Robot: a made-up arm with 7 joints.
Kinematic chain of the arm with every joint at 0, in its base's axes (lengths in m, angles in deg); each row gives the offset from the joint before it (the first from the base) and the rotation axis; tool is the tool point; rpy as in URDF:
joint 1: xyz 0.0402 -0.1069 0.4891 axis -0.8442 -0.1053 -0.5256
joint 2: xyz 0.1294 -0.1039 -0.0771 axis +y
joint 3: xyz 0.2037 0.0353 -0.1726 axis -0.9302 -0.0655 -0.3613
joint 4: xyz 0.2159 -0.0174 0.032 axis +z
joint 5: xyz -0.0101 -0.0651 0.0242 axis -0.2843 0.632 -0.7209
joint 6: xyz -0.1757 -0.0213 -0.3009 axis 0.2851 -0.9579 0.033
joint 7: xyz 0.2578 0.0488 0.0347 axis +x
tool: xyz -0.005 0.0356 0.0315 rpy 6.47 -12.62 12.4
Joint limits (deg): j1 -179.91..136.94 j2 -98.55..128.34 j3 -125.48..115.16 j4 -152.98..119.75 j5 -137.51..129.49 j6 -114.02..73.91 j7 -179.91..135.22
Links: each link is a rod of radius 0.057 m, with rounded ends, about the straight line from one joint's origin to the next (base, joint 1, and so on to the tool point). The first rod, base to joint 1, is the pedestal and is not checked.
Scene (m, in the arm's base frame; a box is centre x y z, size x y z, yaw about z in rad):
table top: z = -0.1
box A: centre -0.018 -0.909 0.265 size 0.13 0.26 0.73 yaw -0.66
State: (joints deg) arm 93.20 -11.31 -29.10 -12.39 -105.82 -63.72 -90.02
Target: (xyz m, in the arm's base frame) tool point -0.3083 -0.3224 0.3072
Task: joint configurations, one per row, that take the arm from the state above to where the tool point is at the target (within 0.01 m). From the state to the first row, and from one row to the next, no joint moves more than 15 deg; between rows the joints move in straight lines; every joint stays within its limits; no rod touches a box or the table.
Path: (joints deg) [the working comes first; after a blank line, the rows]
Joints at the target: 121.89 67.08 31.22 84.04 -108.08 -69.64 -81.99
Straight joint move there: touches box A.

1: 98.77 -6.65 -24.28 -0.62 -111.09 -60.79 -88.00
2: 104.34 -1.98 -19.46 11.16 -116.35 -57.86 -85.97
3: 109.90 2.68 -14.64 22.93 -121.62 -54.93 -83.95
4: 115.47 7.35 -9.83 34.71 -126.89 -52.00 -81.93
5: 122.06 17.96 -0.94 42.85 -128.74 -50.44 -83.80
6: 128.65 28.58 7.95 51.00 -130.60 -48.88 -85.68
7: 135.24 39.19 16.83 59.14 -132.45 -47.33 -87.56
8: 128.56 53.14 24.03 71.59 -120.27 -58.48 -84.78
9: 121.89 67.08 31.22 84.04 -108.08 -69.64 -81.99

